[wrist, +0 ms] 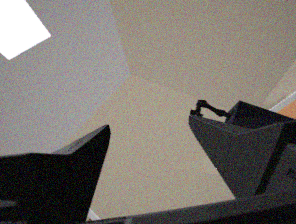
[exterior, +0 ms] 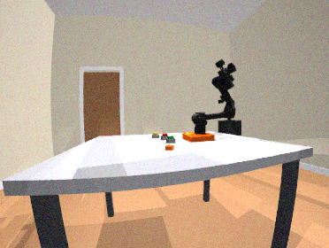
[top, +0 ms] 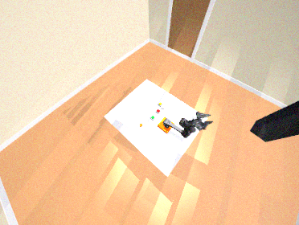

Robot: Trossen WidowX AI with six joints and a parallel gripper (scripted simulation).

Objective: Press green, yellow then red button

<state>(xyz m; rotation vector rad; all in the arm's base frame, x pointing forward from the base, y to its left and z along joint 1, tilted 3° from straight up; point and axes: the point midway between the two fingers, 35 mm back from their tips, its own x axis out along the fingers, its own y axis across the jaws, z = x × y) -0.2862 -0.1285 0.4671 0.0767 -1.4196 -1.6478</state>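
My gripper tip is 50 cm short of the green button, 17 cm to the right of it and 51 cm above it. From my gripper tip the other things lie so: yellow button 58 cm ahead, 5 cm to the right, 51 cm below; small grey block 51 cm ahead, 4 cm to the right, 53 cm below; red button 52 cm ahead, 5 cm to the left, 51 cm below.
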